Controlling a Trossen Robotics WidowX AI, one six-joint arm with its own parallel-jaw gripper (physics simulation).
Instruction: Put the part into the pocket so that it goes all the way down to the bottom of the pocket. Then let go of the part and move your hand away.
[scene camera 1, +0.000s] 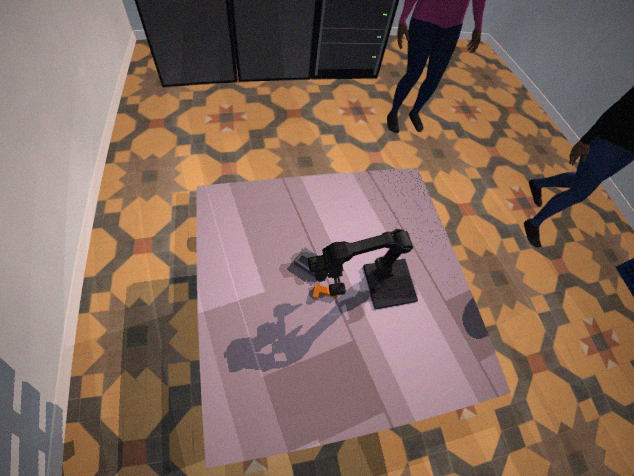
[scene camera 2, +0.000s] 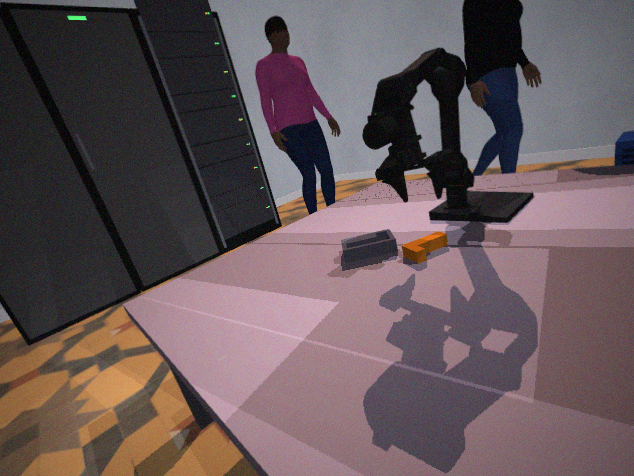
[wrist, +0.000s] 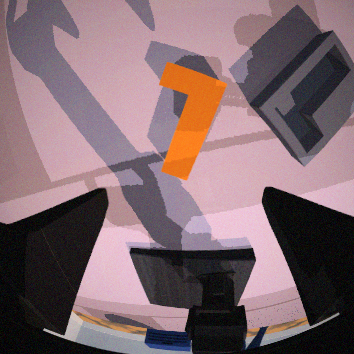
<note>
My gripper (scene camera 2: 422, 200) is open, holding nothing. Also in view: an orange L-shaped part (scene camera 2: 416, 251). Further things: a grey pocket block (wrist: 300, 105).
The orange L-shaped part shows as well in the wrist view (wrist: 204, 92). My gripper is seen too in the wrist view (wrist: 186, 195).
</note>
